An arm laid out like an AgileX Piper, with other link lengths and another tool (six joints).
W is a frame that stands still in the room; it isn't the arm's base.
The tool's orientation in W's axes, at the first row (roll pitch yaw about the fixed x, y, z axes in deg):
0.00 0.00 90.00
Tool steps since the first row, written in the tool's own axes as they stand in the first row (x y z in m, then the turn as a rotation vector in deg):
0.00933 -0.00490 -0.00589 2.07 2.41 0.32
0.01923 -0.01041 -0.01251 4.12 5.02 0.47
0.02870 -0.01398 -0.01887 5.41 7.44 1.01
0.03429 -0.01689 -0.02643 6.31 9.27 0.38
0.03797 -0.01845 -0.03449 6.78 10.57 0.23
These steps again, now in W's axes. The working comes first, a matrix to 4 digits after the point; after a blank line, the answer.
The tool's axes in the first row as the columns of a matrix, in W's axes (used below as rounded here):
0.0000 -1.0000 0.0000
1.0000 0.0000 0.0000
0.0000 0.0000 1.0000

0.00490 0.00933 -0.00589 -2.41 2.07 0.32
0.01041 0.01923 -0.01251 -5.02 4.12 0.47
0.01398 0.02870 -0.01887 -7.44 5.41 1.01
0.01689 0.03429 -0.02643 -9.27 6.31 0.38
0.01845 0.03797 -0.03449 -10.57 6.78 0.23

